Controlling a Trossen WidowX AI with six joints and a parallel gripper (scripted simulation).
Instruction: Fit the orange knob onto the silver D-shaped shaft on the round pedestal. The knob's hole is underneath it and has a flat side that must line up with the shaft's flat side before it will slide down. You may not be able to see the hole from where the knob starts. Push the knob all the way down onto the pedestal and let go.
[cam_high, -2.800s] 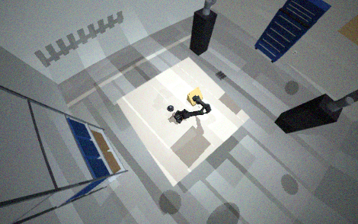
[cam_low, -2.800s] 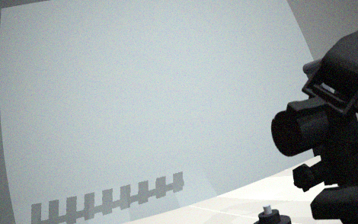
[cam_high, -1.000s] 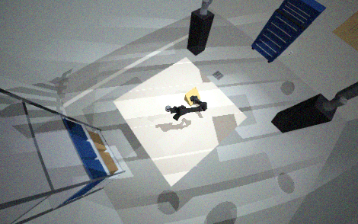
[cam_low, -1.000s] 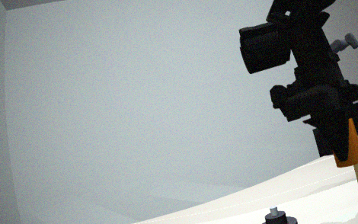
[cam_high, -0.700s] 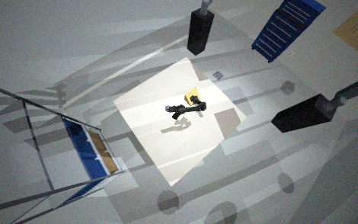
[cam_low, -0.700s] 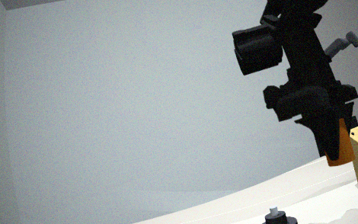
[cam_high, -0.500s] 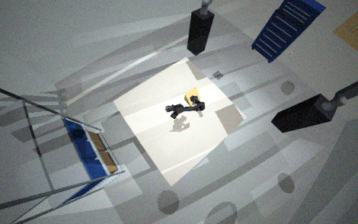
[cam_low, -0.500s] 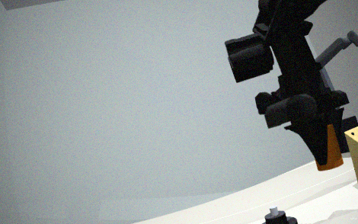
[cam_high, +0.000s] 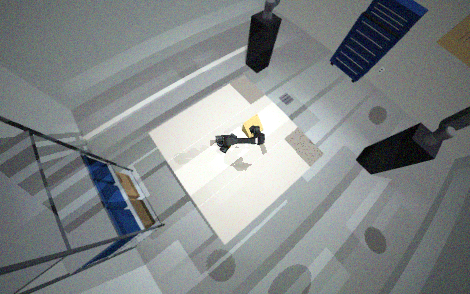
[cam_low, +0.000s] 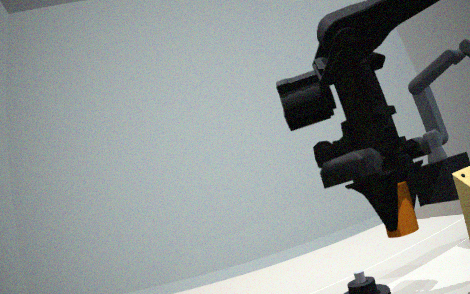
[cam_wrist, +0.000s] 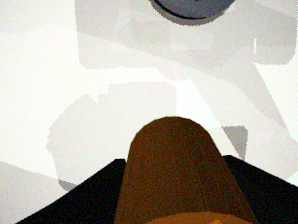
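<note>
The dark round pedestal is 11 cm to the right of my gripper tip and 10 cm below it. Also, from my gripper tip: orange knob (3 cm above).
</note>
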